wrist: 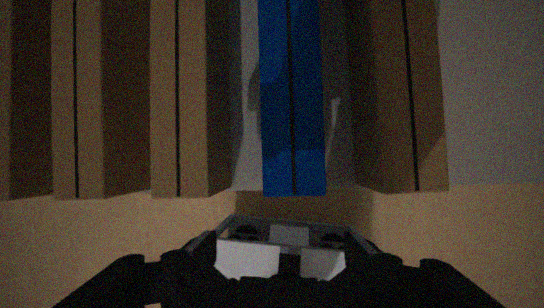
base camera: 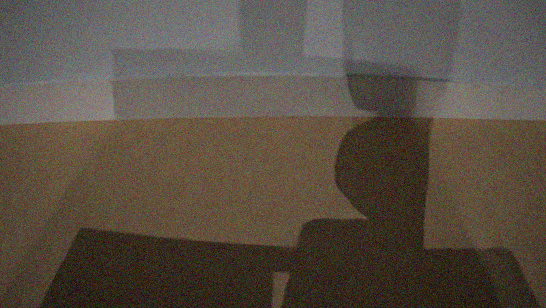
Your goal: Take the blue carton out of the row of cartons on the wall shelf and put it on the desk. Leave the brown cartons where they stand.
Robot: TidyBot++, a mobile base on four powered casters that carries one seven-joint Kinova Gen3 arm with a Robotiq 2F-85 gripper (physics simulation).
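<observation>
The blue carton stands upright in the row on the shelf in the wrist view, slightly right of centre. Gaps separate it from the brown cartons on both sides. Brown cartons stand to its left and one brown carton stands to its right. My gripper is open at the bottom of the wrist view, in front of the blue carton's lower end, with nothing between its fingers. The desk cannot be made out in either view.
A grey wall shows to the right of the row. The base camera shows brown floor, a pale baseboard strip and the wall above it, with dark shadows across them.
</observation>
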